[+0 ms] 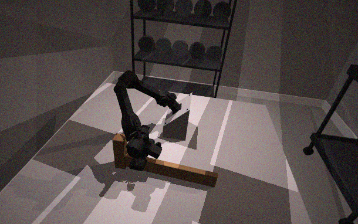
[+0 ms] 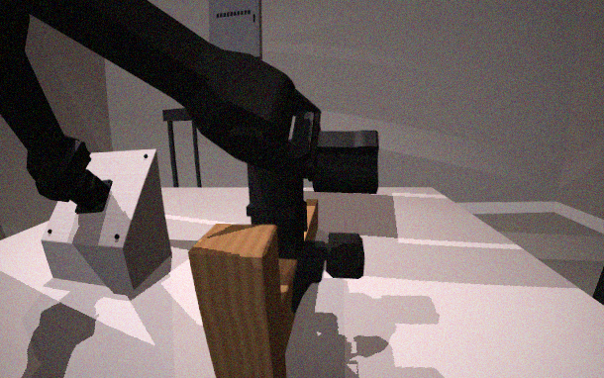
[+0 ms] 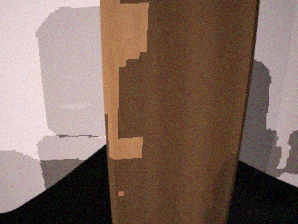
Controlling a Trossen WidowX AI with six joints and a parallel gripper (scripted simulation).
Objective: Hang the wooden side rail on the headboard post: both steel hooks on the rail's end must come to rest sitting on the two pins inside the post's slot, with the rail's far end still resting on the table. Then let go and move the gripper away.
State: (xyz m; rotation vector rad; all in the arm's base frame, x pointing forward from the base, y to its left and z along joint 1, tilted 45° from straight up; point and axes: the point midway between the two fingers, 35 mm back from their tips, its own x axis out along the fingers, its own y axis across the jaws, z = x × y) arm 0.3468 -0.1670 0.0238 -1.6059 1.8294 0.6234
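Now: the headboard post 2 cm behind my gripper tip, 11 cm to the right of it and 5 cm above it.
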